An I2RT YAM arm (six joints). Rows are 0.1 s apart.
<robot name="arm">
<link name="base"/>
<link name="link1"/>
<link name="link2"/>
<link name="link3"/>
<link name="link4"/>
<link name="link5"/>
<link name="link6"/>
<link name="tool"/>
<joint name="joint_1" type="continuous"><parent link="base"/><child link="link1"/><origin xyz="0.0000 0.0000 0.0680" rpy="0.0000 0.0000 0.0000"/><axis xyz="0 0 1"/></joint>
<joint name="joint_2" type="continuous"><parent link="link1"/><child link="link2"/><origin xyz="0.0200 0.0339 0.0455" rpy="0.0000 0.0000 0.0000"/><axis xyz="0 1 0"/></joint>
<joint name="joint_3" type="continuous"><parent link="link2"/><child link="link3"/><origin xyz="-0.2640 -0.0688 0.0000" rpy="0.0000 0.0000 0.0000"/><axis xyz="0 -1 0"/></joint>
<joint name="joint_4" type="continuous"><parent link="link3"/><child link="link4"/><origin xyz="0.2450 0.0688 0.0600" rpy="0.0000 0.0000 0.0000"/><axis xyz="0 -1 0"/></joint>
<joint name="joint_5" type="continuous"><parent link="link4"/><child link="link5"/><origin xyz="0.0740 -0.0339 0.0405" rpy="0.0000 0.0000 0.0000"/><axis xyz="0 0 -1"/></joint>
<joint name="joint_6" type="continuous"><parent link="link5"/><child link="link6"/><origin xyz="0.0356 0.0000 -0.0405" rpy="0.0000 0.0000 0.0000"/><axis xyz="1 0 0"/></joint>
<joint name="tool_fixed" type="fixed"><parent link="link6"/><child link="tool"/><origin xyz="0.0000 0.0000 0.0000" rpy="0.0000 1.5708 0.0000"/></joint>
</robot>
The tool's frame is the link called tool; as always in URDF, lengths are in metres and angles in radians. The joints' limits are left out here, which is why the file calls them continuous.
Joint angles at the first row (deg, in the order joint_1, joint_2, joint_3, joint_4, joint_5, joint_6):
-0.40 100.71 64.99 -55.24 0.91 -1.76
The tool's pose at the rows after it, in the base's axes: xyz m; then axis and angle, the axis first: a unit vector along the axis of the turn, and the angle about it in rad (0 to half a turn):
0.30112, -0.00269, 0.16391, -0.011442, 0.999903, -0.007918, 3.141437
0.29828, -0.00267, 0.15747, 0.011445, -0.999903, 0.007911, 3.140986
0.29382, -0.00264, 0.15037, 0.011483, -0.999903, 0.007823, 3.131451
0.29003, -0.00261, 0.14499, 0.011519, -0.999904, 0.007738, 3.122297
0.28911, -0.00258, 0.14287, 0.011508, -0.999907, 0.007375, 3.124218
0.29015, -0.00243, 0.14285, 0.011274, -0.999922, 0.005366, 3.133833
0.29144, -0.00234, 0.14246, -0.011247, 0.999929, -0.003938, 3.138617
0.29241, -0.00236, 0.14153, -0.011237, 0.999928, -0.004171, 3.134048
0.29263, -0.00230, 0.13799, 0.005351, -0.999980, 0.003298, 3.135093
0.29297, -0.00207, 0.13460, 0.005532, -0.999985, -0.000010, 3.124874
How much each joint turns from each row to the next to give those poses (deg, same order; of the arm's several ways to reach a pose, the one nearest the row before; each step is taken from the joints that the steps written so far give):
0.00 0.04 -1.20 2.23 0.00 0.04
0.00 0.02 -1.57 1.55 0.00 0.00
0.00 0.00 -1.79 1.24 0.00 0.00
0.00 0.00 -1.38 0.86 0.00 0.00
0.00 0.00 -0.55 0.65 -0.05 0.00
0.00 0.00 0.00 0.55 -0.24 0.03
-0.01 0.07 -0.02 0.70 -0.17 0.00
0.00 0.19 0.00 0.46 0.02 0.00
0.01 0.75 0.00 -0.07 -0.09 0.67
0.00 0.67 -0.04 0.13 -0.37 -0.02

